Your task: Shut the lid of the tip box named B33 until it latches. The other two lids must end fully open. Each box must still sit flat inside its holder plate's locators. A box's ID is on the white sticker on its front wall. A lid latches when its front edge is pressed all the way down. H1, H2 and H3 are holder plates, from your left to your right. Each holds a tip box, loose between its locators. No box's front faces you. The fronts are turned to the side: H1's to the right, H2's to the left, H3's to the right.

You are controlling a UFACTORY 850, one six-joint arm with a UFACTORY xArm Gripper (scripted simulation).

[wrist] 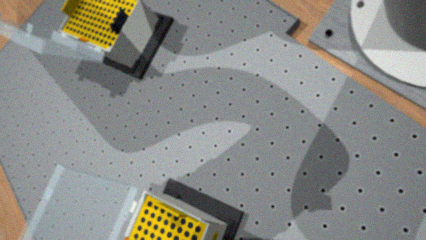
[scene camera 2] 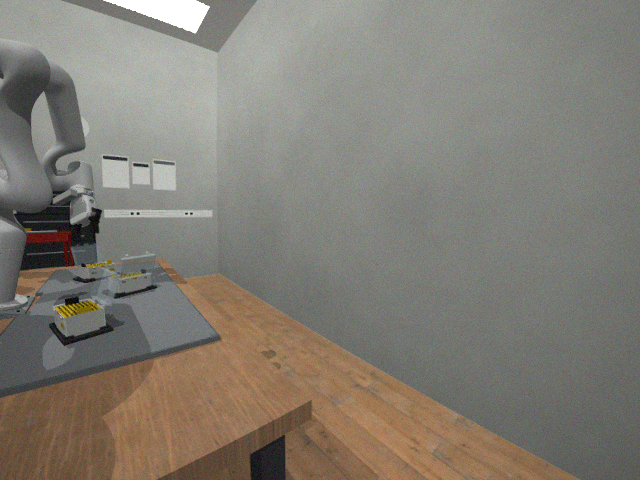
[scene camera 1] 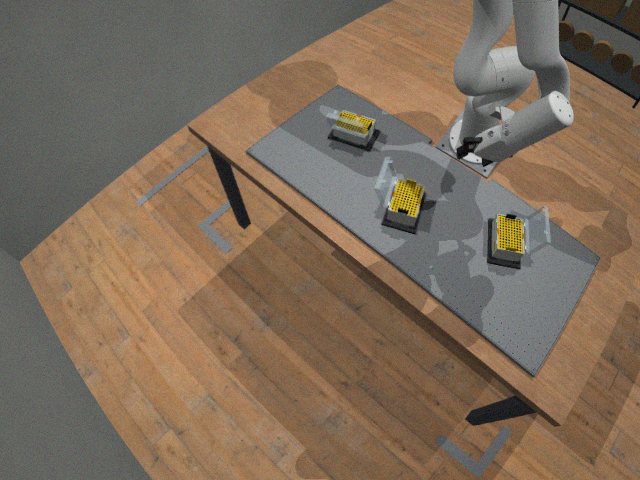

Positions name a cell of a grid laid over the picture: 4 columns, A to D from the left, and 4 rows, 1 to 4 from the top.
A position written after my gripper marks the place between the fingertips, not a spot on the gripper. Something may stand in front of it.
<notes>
I see my gripper (scene camera 1: C2), a clear lid (scene camera 1: C2) and a clear lid (scene camera 1: D2).
My gripper is seen too in scene camera 2 (scene camera 2: A2).
</notes>
